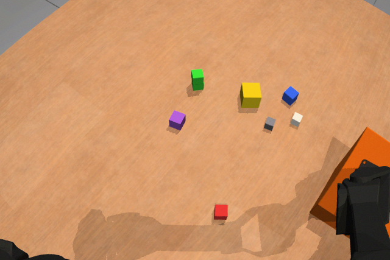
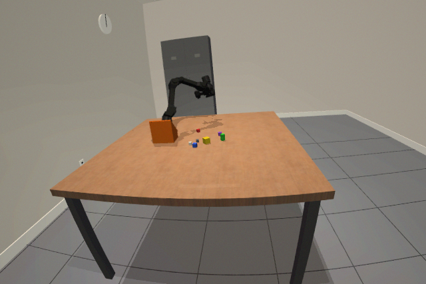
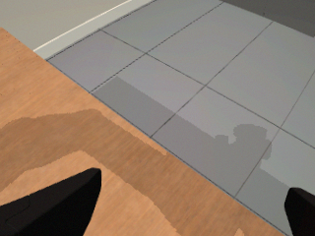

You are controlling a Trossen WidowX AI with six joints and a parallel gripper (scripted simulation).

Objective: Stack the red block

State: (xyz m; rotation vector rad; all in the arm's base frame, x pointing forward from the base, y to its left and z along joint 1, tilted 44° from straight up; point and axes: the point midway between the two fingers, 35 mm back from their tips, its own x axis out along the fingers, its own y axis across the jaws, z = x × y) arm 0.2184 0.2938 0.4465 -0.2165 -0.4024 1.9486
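My gripper tip is 10 mm past the red block, 410 mm to the left of it and 180 mm above it. The rest, counted from my gripper tip: purple cube (150 mm ahead, 520 mm to the right, 180 mm below); grey cube (10 mm ahead, 610 mm to the right, 180 mm below); yellow cube (70 mm ahead, 650 mm to the right, 170 mm below).
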